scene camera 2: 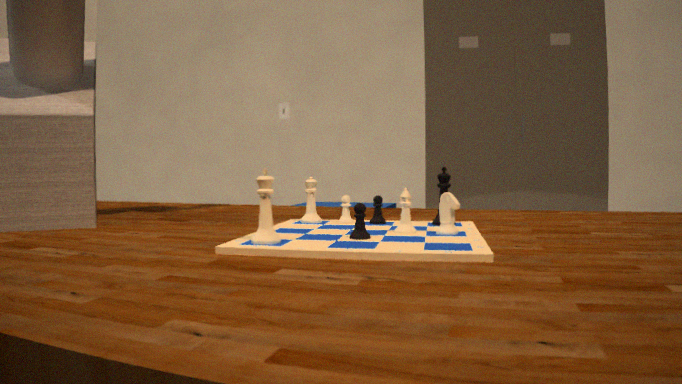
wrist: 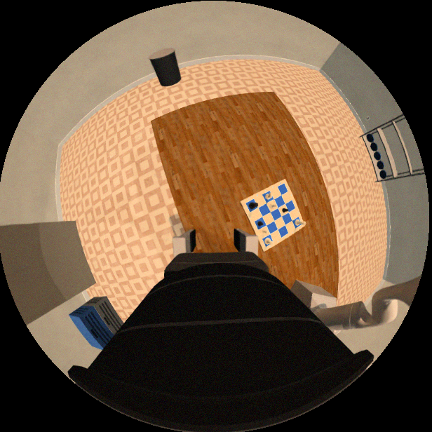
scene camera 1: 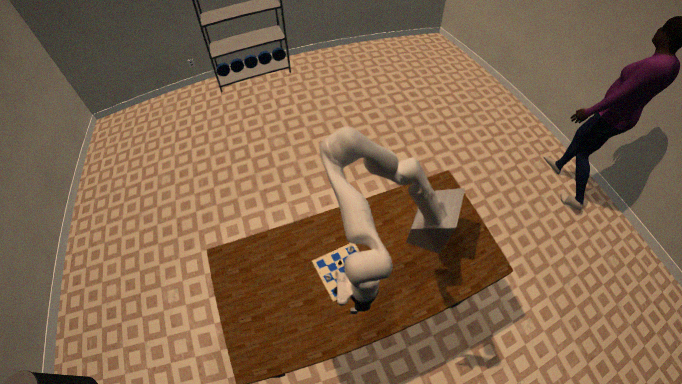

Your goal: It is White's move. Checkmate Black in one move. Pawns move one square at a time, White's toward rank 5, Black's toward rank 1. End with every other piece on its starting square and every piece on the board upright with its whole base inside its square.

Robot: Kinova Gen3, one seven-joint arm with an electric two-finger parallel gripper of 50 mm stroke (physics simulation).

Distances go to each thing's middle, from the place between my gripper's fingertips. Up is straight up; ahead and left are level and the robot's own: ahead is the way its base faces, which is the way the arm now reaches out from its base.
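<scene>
My hand: far above the chessboard (scene camera 2: 329, 240), a fair way to the left of it, a little past it. White king (scene camera 2: 266, 235), from my hand: far below, a fair way behind, far to the right.
</scene>
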